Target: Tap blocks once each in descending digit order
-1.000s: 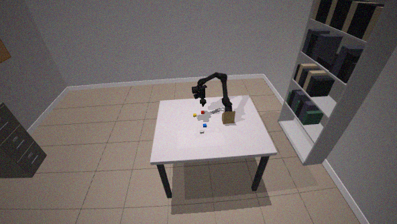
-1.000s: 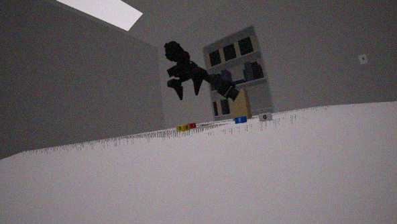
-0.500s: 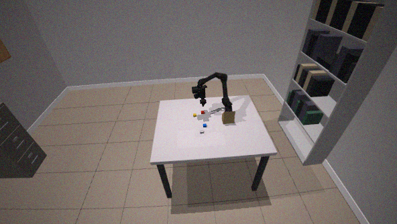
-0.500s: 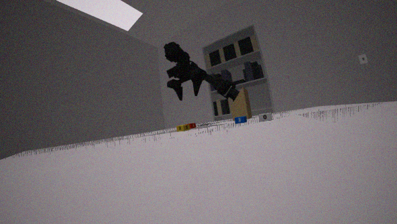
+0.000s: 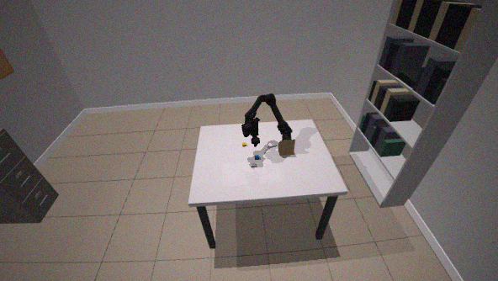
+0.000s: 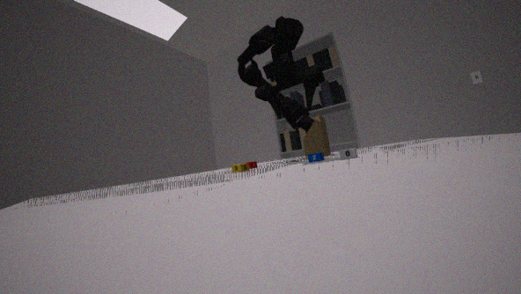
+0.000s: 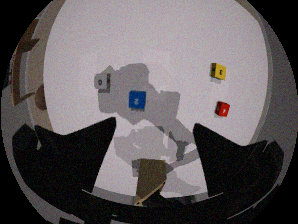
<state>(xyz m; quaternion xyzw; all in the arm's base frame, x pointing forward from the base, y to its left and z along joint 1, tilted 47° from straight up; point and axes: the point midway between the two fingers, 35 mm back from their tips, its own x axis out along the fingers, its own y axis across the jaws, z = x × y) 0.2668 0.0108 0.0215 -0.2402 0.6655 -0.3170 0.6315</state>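
Now: the red block 170 mm to the right of my gripper tip, 120 mm below it and 30 mm behind it. Round my gripper tip: yellow block 150 mm to the right, 120 mm below, 60 mm ahead; blue block 120 mm below, 40 mm to the left, 10 mm behind; grey-white block 120 mm below, 110 mm to the left, 40 mm ahead.
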